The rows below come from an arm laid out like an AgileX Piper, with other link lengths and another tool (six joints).
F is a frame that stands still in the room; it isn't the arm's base.
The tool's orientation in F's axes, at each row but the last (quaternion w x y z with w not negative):
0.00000 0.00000 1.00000 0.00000
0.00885 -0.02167 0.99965 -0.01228
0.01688 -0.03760 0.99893 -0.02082
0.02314 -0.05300 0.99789 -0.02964
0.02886 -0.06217 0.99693 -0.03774
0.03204 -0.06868 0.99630 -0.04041
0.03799 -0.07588 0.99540 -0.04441
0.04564 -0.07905 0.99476 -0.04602
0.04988 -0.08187 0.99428 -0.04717
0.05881 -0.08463 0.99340 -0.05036
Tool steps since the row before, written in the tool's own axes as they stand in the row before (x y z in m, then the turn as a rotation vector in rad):
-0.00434 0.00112 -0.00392 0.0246 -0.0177 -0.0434
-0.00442 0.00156 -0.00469 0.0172 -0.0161 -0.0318
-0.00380 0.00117 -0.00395 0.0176 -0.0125 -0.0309
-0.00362 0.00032 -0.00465 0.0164 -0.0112 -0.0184
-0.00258 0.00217 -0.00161 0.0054 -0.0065 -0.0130
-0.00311 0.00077 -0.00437 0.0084 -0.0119 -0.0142
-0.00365 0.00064 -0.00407 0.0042 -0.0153 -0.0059
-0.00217 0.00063 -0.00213 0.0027 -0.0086 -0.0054
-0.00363 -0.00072 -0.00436 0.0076 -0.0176 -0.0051
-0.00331 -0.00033 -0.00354 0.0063 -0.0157 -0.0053
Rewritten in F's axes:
0.00434 0.00112 0.00392 -0.0246 -0.0177 0.0434
0.00426 0.00186 0.00472 -0.0171 -0.0161 0.0319
0.00356 0.00161 0.00402 -0.0177 -0.0125 0.0308
0.00333 0.00097 0.00477 -0.0160 -0.0118 0.0183
0.00219 0.00259 0.00157 -0.0054 -0.0062 0.0132
0.00267 0.00153 0.00446 -0.0077 -0.0118 0.0146
0.00317 0.00153 0.00423 -0.0024 -0.0152 0.0070
0.00183 0.00115 0.00223 -0.0019 -0.0084 0.0060
0.00321 0.00027 0.00472 -0.0052 -0.0181 0.0062
0.00285 0.00057 0.00389 -0.0043 -0.0160 0.0063

